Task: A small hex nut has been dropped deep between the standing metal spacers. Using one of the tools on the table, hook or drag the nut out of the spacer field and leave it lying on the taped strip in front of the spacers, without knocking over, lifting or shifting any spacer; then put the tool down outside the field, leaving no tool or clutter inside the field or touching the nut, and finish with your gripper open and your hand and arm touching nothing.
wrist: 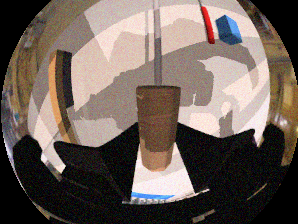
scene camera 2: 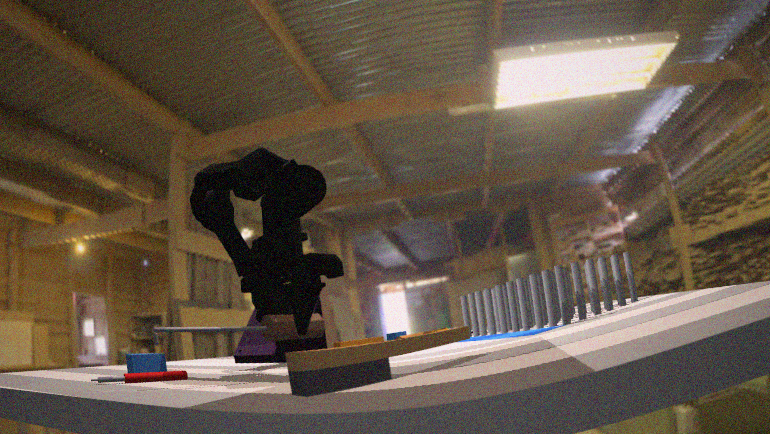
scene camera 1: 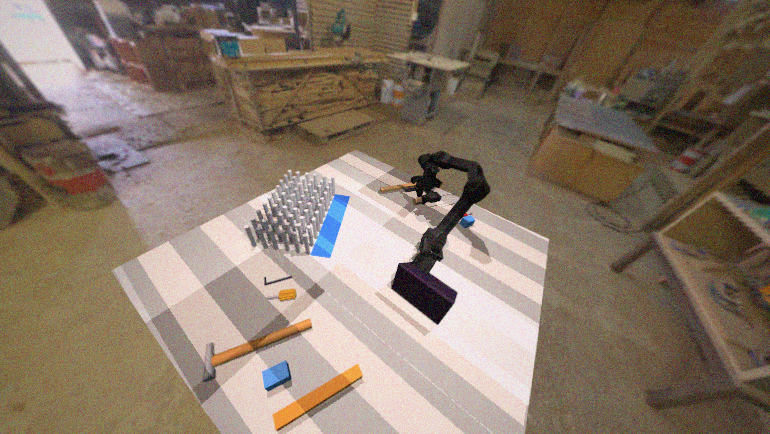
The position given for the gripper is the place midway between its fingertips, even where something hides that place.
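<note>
Scene camera 1 shows a hammer [scene camera 1: 211,360]. Scene camera 2 shows a red screwdriver [scene camera 2: 175,375] and a blue block [scene camera 2: 136,363], together with the gripper [scene camera 2: 294,335]. In the wrist view, too, there is the gripper [wrist: 155,125].
</note>
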